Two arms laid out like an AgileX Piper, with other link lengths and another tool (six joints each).
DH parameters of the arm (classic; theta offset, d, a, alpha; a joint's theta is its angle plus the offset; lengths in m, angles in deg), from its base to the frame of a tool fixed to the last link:
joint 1: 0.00 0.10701 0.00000 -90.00
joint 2: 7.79 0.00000 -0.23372 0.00
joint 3: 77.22 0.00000 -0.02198 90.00
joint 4: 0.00 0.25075 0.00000 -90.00
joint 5: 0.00 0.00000 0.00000 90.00
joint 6: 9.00 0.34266 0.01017 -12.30
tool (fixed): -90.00 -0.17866 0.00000 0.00
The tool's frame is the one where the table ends.
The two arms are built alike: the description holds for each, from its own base.
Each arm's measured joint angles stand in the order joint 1, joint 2, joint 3, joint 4, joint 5, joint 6.
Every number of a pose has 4 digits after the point.
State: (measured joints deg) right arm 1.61 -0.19 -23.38 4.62 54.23 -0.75; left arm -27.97 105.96 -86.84 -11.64 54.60 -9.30
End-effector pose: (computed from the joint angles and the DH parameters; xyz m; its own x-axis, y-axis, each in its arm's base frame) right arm 0.1247 -0.0209 0.1881 0.1945 -0.9382 -0.2863 -0.4403 0.1773 -0.8802; left arm 0.3196 -0.2446 0.1311 -0.3492 -0.9370 -0.0021 -0.8774 0.3278 -0.3502
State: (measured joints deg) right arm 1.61 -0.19 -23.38 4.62 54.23 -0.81; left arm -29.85 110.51 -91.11 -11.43 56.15 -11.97
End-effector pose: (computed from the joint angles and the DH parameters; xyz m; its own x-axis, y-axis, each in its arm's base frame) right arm 0.1247 -0.0209 0.1882 0.1950 -0.9384 -0.2854 -0.4403 0.1763 -0.8804; left arm 0.3226 -0.2616 0.1206 -0.3454 -0.9384 0.0061 -0.8923 0.3264 -0.3117
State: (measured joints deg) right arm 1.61 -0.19 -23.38 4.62 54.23 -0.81; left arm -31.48 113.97 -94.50 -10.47 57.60 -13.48
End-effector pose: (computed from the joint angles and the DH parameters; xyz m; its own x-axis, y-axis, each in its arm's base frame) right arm 0.1247 -0.0209 0.1882 0.1950 -0.9384 -0.2854 -0.4403 0.1763 -0.8804; left arm 0.3232 -0.2737 0.1113 -0.3573 -0.9340 -0.0056 -0.8948 0.3440 -0.2844
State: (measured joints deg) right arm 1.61 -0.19 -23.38 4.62 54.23 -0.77; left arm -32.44 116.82 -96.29 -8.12 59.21 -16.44
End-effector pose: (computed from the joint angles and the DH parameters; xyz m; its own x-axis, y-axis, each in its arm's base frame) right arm 0.1247 -0.0209 0.1882 0.1947 -0.9382 -0.2860 -0.4403 0.1770 -0.8802; left arm 0.3237 -0.2762 0.0966 -0.3419 -0.9389 -0.0393 -0.9093 0.3411 -0.2383
